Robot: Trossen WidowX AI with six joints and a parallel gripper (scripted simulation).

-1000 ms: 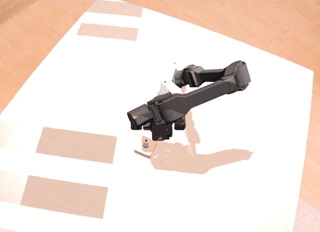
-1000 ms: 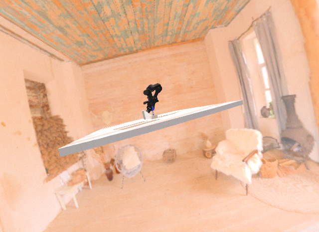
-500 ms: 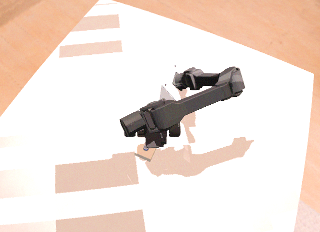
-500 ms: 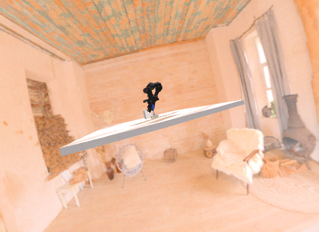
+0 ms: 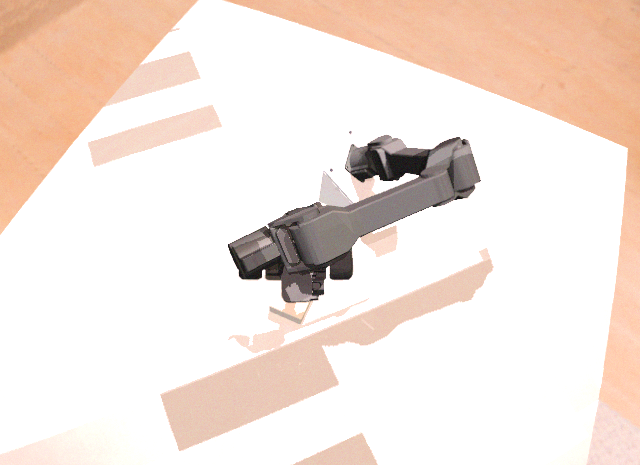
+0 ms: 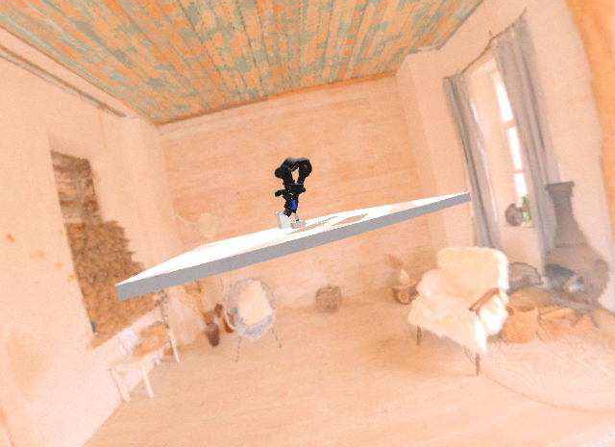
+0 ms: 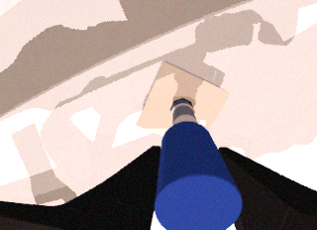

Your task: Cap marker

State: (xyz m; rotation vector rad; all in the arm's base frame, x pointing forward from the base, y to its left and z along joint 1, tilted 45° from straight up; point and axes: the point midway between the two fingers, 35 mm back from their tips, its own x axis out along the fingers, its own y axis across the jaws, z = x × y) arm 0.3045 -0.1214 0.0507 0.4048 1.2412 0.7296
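Right now my gripper tip is 100 mm above the holder block. From my gripper tip the other things lie so: blue cap 10 mm above.
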